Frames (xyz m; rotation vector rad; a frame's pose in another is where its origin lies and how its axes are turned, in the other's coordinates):
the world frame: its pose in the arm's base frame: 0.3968 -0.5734 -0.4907 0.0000 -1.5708 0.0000
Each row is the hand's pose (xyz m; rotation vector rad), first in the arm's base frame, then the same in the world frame.
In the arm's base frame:
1: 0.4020 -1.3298 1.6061 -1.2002 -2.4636 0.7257
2: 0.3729 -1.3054 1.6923 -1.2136 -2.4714 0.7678
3: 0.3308 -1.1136 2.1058 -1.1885 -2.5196 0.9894
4: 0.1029 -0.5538 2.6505 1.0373 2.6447 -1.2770
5: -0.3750 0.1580 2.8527 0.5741 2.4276 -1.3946
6: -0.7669 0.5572 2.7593 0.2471 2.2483 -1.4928
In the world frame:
1: 2.0968 -0.7564 -0.0052 -0.2590 -1.1056 1.0513
2: 2.1830 -0.7320 0.0239 -0.2427 -1.1237 1.0788
3: 2.5965 -0.5402 0.0660 -0.1071 -1.2072 1.1711
4: 3.1412 0.0196 0.2939 0.1266 -1.4192 1.2225
5: 3.3434 0.7314 0.7718 0.4872 -1.6836 1.1689
6: 3.2500 1.1306 1.1637 0.7952 -1.8144 1.1107

